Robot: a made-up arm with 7 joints. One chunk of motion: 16 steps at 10 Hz.
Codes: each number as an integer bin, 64 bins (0 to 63) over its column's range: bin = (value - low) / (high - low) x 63, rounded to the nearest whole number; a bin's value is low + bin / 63 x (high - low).
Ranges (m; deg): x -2.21..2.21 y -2.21..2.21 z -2.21..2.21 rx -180..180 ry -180..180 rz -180..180
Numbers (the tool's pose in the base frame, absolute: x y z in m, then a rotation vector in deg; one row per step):
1: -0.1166 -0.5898 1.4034 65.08 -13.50 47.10
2: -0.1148 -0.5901 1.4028 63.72 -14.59 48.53
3: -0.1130 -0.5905 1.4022 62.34 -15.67 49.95
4: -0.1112 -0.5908 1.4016 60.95 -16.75 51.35
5: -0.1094 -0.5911 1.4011 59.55 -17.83 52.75
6: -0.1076 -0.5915 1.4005 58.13 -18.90 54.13
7: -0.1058 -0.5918 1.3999 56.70 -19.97 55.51
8: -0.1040 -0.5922 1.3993 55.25 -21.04 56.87
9: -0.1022 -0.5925 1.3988 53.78 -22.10 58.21
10: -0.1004 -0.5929 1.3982 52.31 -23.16 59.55
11: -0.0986 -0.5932 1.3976 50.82 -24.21 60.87
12: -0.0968 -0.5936 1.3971 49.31 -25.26 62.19
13: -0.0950 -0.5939 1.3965 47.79 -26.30 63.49
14: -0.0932 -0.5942 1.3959 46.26 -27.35 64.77
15: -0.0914 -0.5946 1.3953 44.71 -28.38 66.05
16: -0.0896 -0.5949 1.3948 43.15 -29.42 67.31
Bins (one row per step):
1: 30 23 52 43 29 40
2: 30 23 51 43 29 40
3: 30 23 51 42 29 40
4: 30 23 51 42 29 40
5: 30 23 51 42 28 41
6: 30 23 51 42 28 41
7: 30 23 51 41 28 41
8: 30 23 51 41 28 41
9: 30 23 51 41 28 42
10: 30 23 51 41 27 42
11: 30 23 51 40 27 42
12: 30 23 51 40 27 42
13: 30 23 51 40 27 43
14: 30 23 51 40 27 43
15: 30 23 51 39 27 43
16: 30 23 51 39 26 43

